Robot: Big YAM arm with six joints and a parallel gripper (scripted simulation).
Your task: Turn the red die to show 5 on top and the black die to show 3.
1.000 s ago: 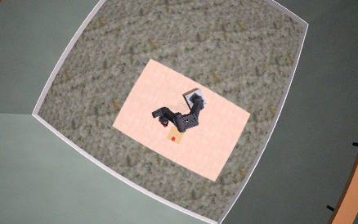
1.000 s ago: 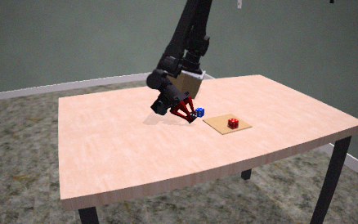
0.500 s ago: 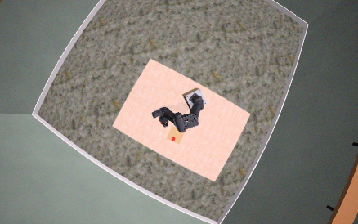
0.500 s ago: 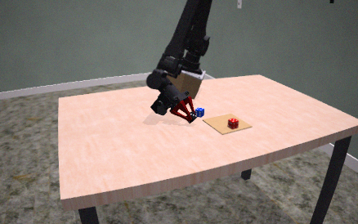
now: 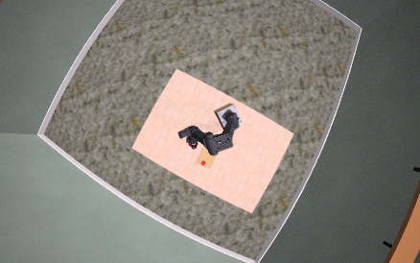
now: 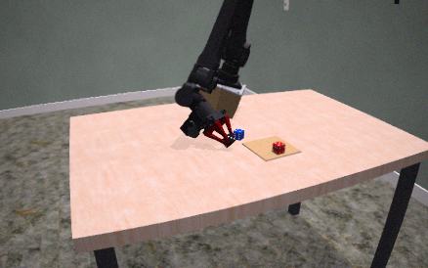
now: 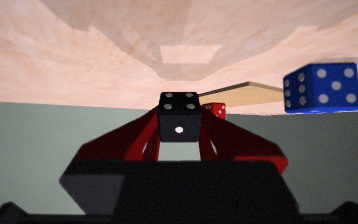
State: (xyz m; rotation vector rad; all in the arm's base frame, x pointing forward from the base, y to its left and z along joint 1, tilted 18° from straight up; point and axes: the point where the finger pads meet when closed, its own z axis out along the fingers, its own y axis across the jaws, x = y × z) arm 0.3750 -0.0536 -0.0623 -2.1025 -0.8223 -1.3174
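My hand is 80 mm past the blue die, 50 mm to the right of it and 20 mm above it. Also, from my hand: red die 140 mm to the left, 50 mm ahead, 10 mm below; then black die right at my hand; then tan mat 140 mm to the left, 30 mm below, 10 mm ahead.
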